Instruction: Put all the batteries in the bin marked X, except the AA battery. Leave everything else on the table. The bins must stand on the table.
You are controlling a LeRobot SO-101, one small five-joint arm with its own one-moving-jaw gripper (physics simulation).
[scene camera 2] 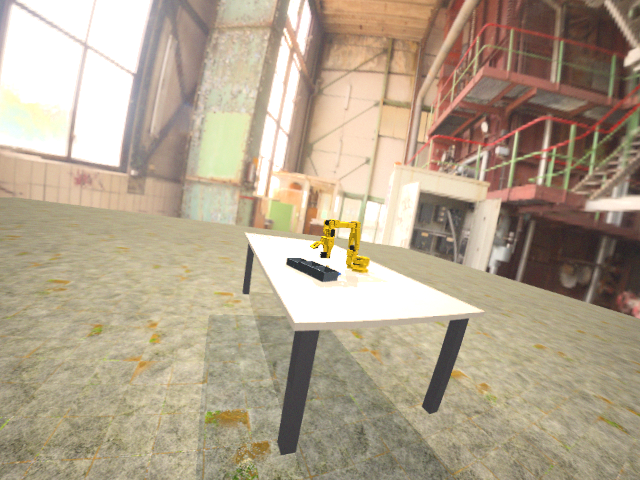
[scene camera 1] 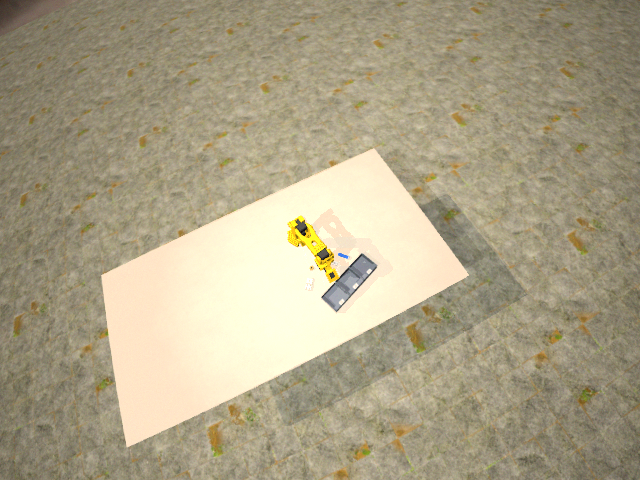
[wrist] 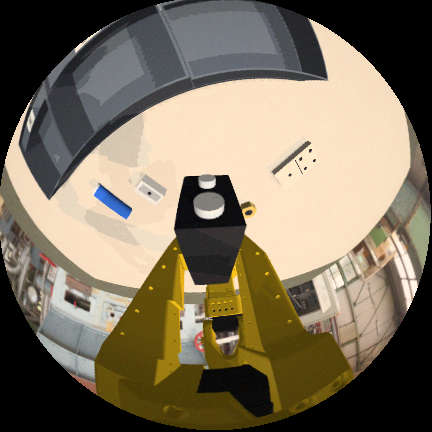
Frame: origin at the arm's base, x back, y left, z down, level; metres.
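Seen in the pictures: hand, its tool point: (scene camera 2: 327, 257) (scene camera 1: 326, 264) (wrist: 191, 237); arm's base, origin of its link: (scene camera 2: 353, 269).
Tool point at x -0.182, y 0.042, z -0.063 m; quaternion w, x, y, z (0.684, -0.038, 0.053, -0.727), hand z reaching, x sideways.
Offsets run from my tool point to a thing's top centre. Level surfaces: height alone.
My gripper (scene camera 1: 332, 276) (scene camera 2: 325, 252) (wrist: 209, 246) is shut on a black block-shaped battery with two round silver terminals on its end, a 9V battery @[dx -0.011, dy -0.008, dz -0.021 m] (wrist: 210, 220). It holds the battery above the table, on the near side of the bins. The dark grey row of three joined bins @[dx -0.096, dy +0.056, dz +0.024 m] (scene camera 1: 361, 282) (scene camera 2: 308, 270) (wrist: 245, 74) stands on the table. Small pale labels show in the bins in scene camera 1, but their marks are too small to read. A blue cylinder, looking like the AA battery @[dx +0.020, dy +0.090, dz +0.049 m] (scene camera 1: 343, 255) (wrist: 113, 201), lies on the table beside the bins.
A white block with a dark dot @[dx +0.010, dy +0.040, dz +0.052 m] (scene camera 1: 334, 264) (wrist: 150, 191) lies near the blue cylinder. A white domino @[dx -0.023, dy -0.096, dz +0.056 m] (scene camera 1: 309, 284) (wrist: 297, 165) and a small brass-coloured ring @[dx +0.036, dy -0.057, dz +0.055 m] (scene camera 1: 311, 267) (wrist: 248, 204) lie on the table @[dz +0.063 m] (scene camera 1: 206, 310) (scene camera 2: 361, 304) on the other side of the gripper.
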